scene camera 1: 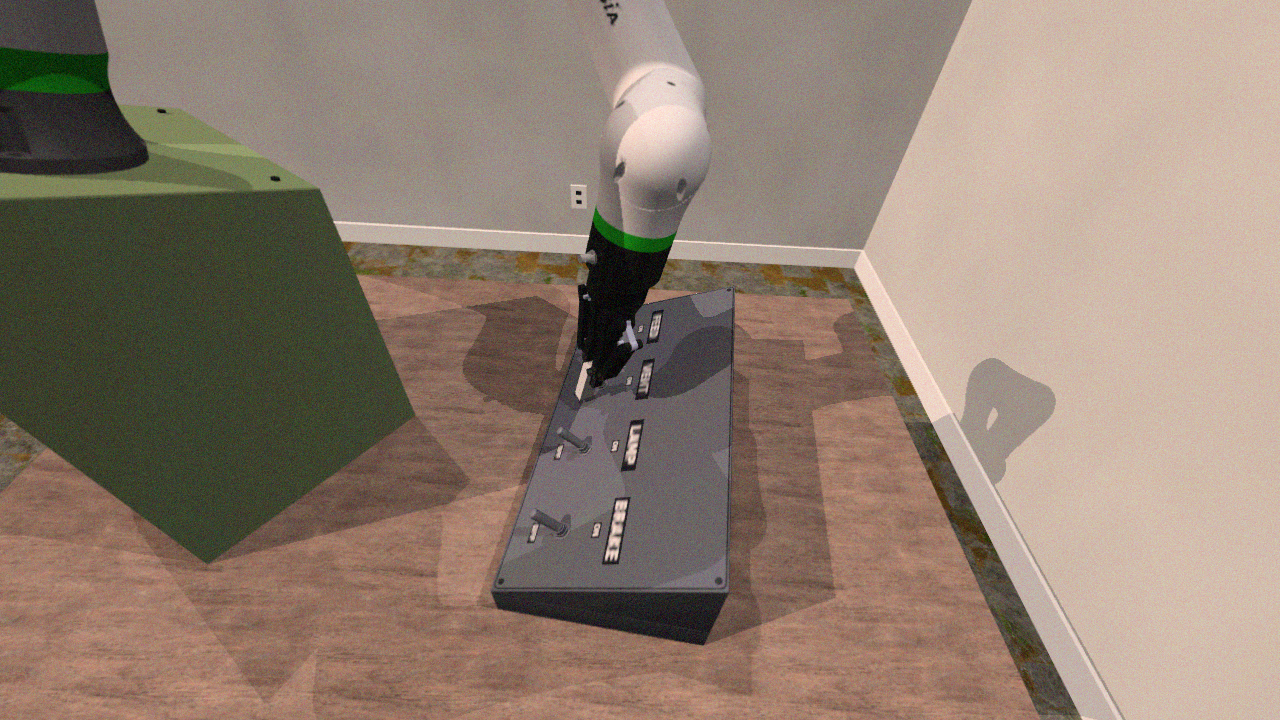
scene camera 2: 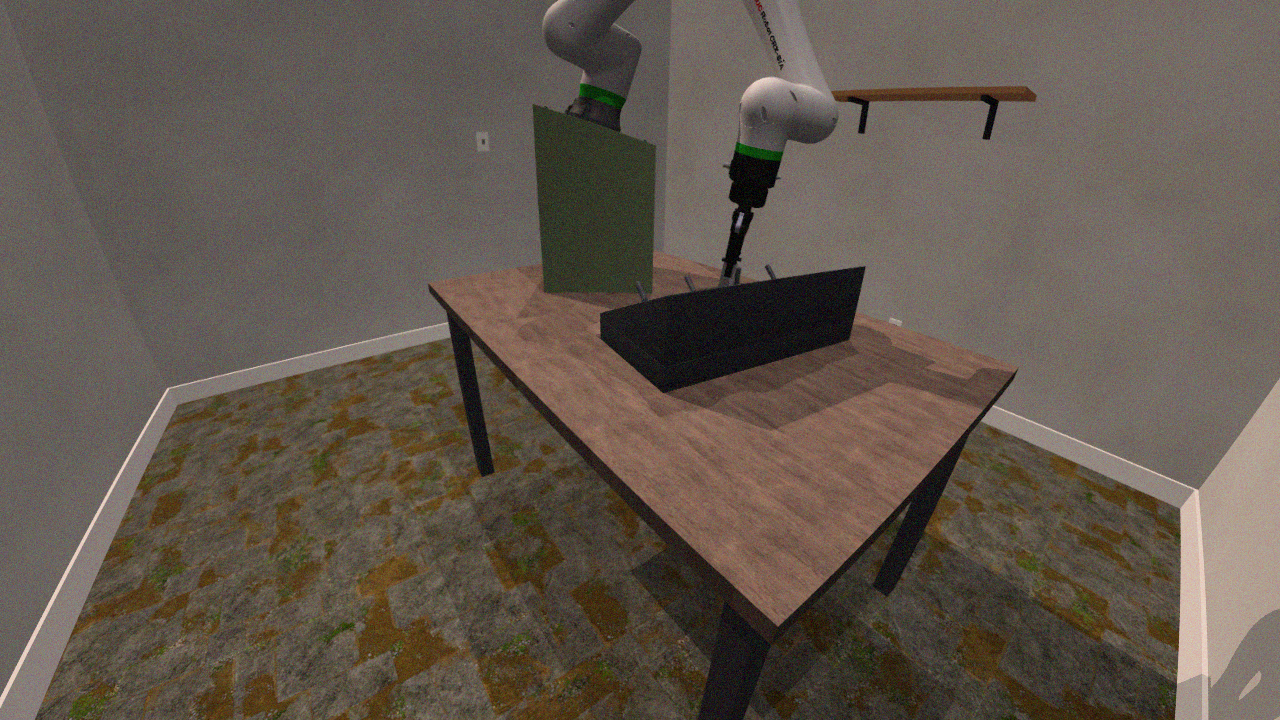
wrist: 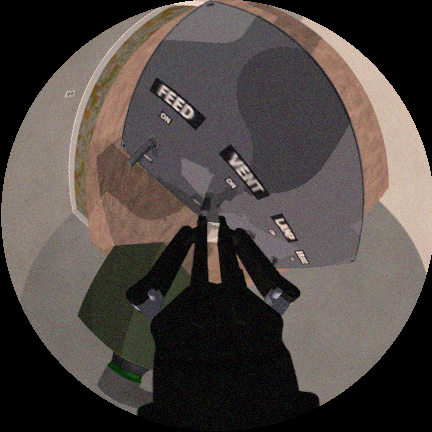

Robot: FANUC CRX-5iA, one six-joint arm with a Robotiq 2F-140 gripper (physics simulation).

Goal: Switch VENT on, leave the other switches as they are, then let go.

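Frame: origin at the arm's base, x left, y up, z ahead, level; centimetres.
Seen in the pictures: gripper, between the fingertips: (scene camera 1: pixel 585 394) (wrist: pixel 209 208); arm's base, origin of its link: (scene camera 1: pixel 32 148) (scene camera 2: pixel 593 125) (wrist: pixel 131 358).
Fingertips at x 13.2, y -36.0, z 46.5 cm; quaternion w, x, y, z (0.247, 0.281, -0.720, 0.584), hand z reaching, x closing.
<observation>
Pixels of each thing's top centre, then the offset from my fingertips to it. Level surfaces: height alone.
- VENT lever, centre of its top: (wrist: pixel 203 213) (scene camera 2: pixel 738 267) dz +1.6, dx +2.1, dy +5.1 cm
- VENT label, centre of its top: (wrist: pixel 246 175) (scene camera 1: pixel 645 376) dz +8.5, dx +2.4, dy +3.6 cm
- FEED lever, centre of its top: (wrist: pixel 131 155) (scene camera 2: pixel 772 265) dz -0.2, dx +14.0, dy +4.1 cm
- LAMP lever, centre of its top: (scene camera 1: pixel 571 430) (scene camera 2: pixel 690 276) dz +0.8, dx -9.9, dy +4.1 cm
- BRAKE lever, centre of its top: (scene camera 1: pixel 546 513) (scene camera 2: pixel 641 283) dz +1.3, dx -21.9, dy +4.1 cm
- wooden table, height of its surface: dy -8.8 cm
The grey sloped switch panel (scene camera 1: pixel 680 483) (scene camera 2: pixel 742 326) (wrist: pixel 335 170) stands on the table. My gripper (scene camera 1: pixel 596 383) (scene camera 2: pixel 730 274) (wrist: pixel 209 208) is shut and empty, its fingertips low over the VENT switch. The VENT lever (wrist: pixel 206 201) shows right at the fingertips in the wrist view, partly hidden; its exact tilt and any contact are unclear. The VENT label (scene camera 1: pixel 644 378) (wrist: pixel 244 171) is beside it. The FEED lever (scene camera 2: pixel 770 271) (wrist: pixel 142 153) tilts away from its ON mark. The LAMP lever (scene camera 1: pixel 572 439) (scene camera 2: pixel 689 282) and the BRAKE lever (scene camera 1: pixel 548 522) (scene camera 2: pixel 641 291) also tilt away from ON.
A green block-shaped pedestal (scene camera 1: pixel 187 340) (scene camera 2: pixel 595 214) (wrist: pixel 107 300) carries the arm's base beside the panel. The wooden table (scene camera 1: pixel 358 626) (scene camera 2: pixel 716 483) extends around both. A wall shelf (scene camera 2: pixel 930 93) hangs at the back right in the second scene view.
</observation>
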